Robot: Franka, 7 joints.
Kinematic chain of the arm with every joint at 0, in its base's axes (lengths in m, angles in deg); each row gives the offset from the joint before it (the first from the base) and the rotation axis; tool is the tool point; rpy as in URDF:
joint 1: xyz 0 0 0.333 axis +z
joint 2: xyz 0 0 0 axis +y
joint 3: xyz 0 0 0.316 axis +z
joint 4: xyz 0.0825 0 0 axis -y
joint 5: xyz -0.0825 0 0.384 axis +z
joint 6: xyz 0 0 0 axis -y
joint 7: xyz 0.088 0 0 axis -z
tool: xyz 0 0 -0.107 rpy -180 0 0
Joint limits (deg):
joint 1: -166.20..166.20
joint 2: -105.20..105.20
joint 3: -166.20..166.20
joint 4: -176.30..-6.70
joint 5: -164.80..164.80
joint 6: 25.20..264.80
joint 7: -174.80..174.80
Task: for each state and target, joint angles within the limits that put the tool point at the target. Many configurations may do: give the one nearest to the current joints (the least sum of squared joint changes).
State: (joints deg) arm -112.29 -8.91 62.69 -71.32 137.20 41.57 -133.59
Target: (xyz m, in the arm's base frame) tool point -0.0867 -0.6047 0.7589
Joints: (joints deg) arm -131.33 27.92 42.02 -73.63 144.78 57.16 -133.59
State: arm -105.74 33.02 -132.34 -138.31 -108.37 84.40 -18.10
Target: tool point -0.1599 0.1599 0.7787
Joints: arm -98.84 61.93 -143.68 -134.83 -106.20 72.92 -18.10
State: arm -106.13 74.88 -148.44 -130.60 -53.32 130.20 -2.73
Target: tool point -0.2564 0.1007 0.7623
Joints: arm -101.37 82.01 -145.47 -132.73 -53.03 129.44 -2.73
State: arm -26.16 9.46 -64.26 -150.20 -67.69 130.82 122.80
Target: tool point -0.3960 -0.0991 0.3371
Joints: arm -49.34 29.93 -104.99 -149.04 -69.21 112.67 122.80
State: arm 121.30 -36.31 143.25 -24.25 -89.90 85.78 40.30
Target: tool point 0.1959 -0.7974 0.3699
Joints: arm 119.85 -70.17 151.98 -37.19 -89.78 99.54 40.30
